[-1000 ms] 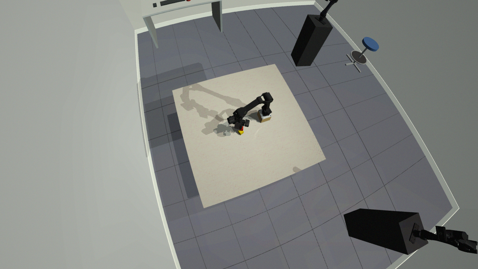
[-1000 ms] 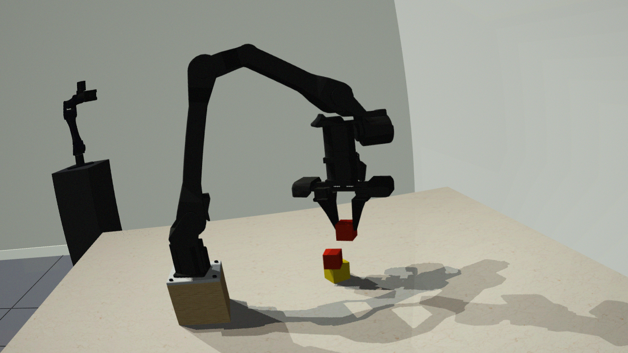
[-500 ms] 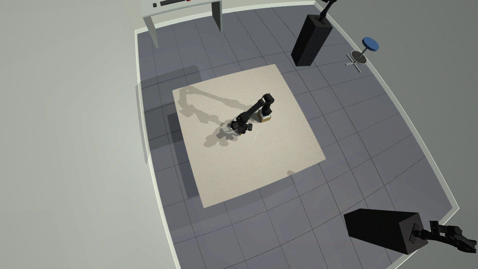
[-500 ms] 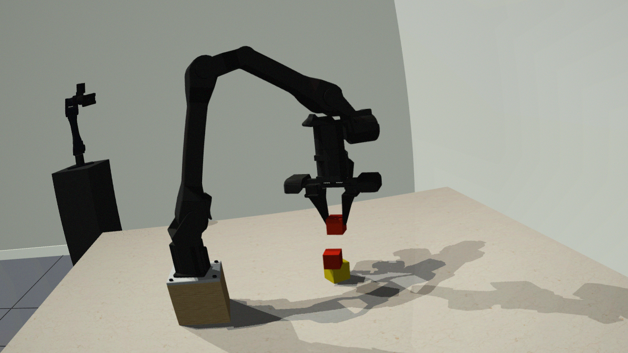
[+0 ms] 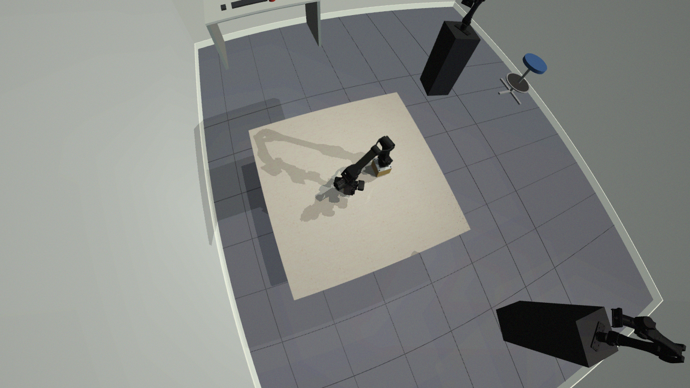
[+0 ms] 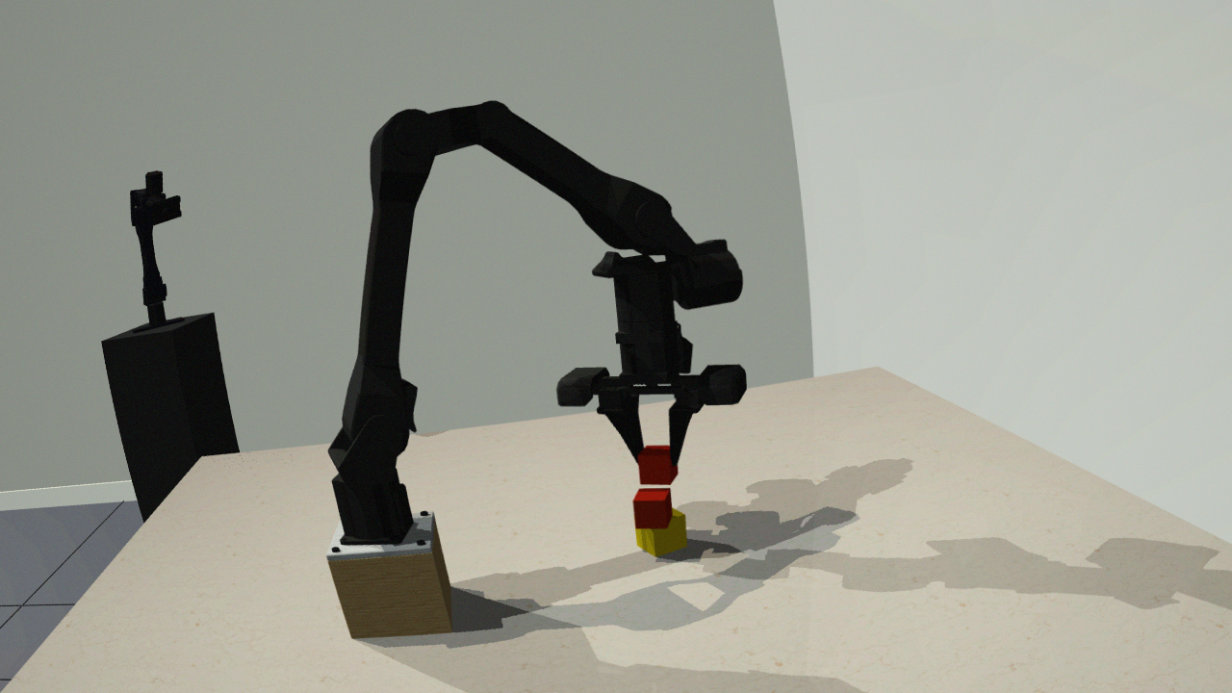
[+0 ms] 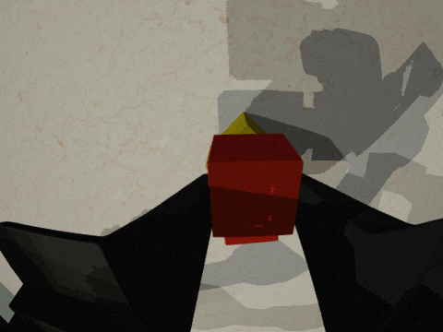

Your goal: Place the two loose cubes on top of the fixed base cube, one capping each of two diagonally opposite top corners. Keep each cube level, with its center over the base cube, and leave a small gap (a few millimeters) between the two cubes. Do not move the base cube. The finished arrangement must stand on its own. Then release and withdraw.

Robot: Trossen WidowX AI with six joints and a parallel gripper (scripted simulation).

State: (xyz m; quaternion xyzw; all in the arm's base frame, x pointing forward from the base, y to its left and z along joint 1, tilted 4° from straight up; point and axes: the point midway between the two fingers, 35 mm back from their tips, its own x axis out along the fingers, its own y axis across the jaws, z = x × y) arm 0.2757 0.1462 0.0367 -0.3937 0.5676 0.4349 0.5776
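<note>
The yellow cube is 70 mm below my gripper tip and 20 mm to the right of it.
</note>
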